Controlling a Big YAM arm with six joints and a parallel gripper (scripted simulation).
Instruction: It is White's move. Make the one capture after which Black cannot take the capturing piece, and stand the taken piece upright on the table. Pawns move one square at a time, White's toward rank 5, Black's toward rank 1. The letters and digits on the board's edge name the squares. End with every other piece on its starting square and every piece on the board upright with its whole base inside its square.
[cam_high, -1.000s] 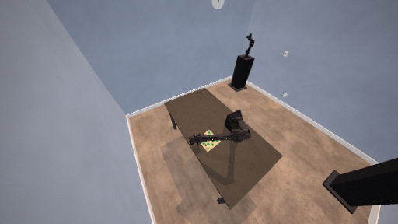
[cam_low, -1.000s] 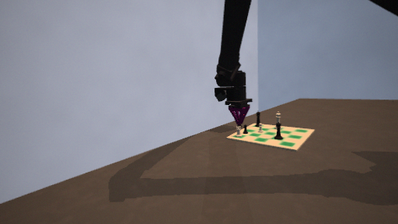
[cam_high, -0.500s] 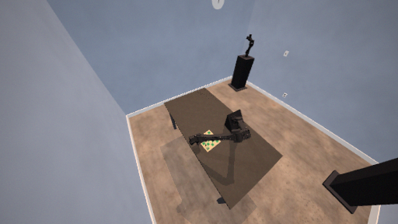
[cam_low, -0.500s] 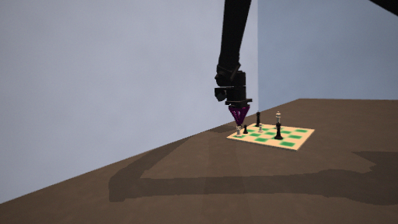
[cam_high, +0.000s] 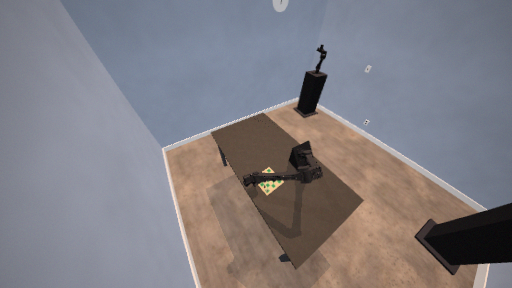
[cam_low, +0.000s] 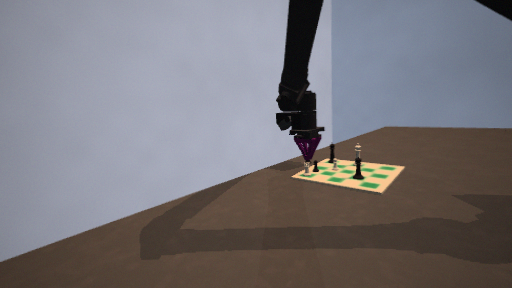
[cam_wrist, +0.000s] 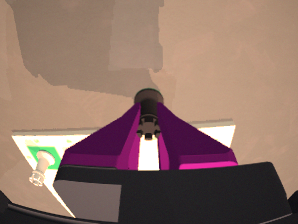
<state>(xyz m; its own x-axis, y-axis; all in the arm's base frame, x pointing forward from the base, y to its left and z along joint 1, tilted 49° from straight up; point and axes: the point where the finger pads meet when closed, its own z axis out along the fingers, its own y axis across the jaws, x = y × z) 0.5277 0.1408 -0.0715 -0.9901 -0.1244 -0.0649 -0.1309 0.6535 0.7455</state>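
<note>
Now: the tall black piece 5 cm to the right of my hand, 5 cm behind it and 1 cm above it. Also, from my hand: white pawn 11 cm behind, 1 cm to the left; tall white piece 13 cm behind, 6 cm to the right, 1 cm above; chessboard 14 cm behind, 2 cm below, 1 cm to the left.
</note>
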